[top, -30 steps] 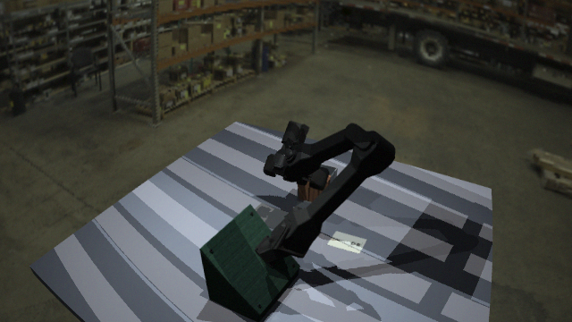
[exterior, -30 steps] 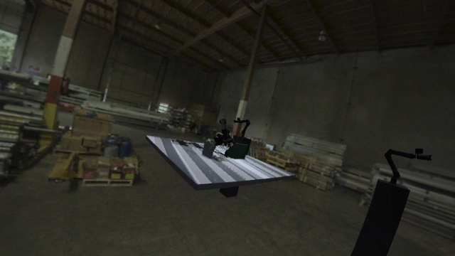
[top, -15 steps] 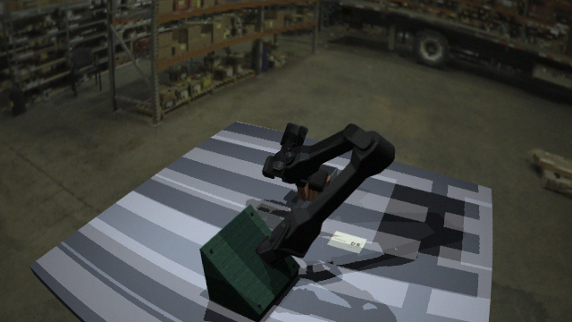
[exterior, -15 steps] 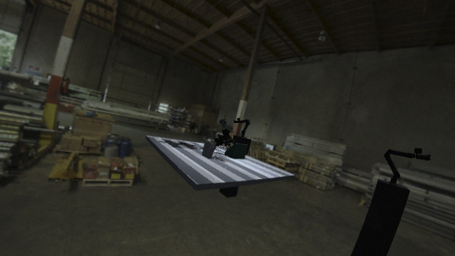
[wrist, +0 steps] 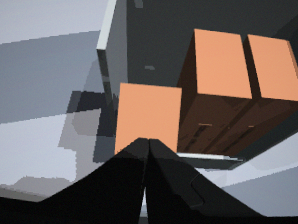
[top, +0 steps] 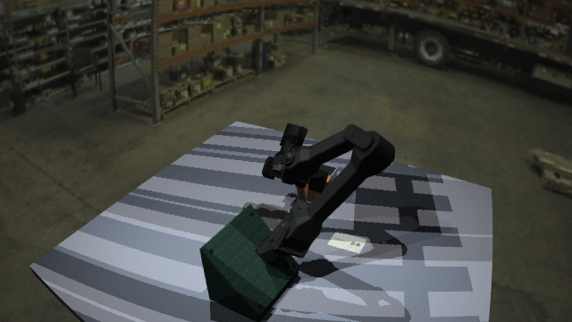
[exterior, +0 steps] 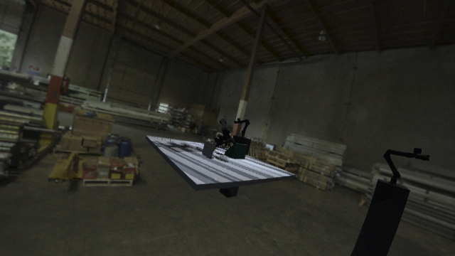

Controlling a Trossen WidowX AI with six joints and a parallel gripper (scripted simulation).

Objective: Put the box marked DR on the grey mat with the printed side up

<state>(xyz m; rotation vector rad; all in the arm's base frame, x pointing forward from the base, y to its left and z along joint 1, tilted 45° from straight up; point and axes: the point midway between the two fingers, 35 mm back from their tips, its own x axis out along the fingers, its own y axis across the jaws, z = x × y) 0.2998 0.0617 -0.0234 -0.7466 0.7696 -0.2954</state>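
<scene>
The grey mat is 11 cm below my gripper tip, 7 cm behind it and 6 cm to the left of it. The rest, counted from my gripper tip: white card 20 cm to the right, 12 cm below, 8 cm behind.
</scene>
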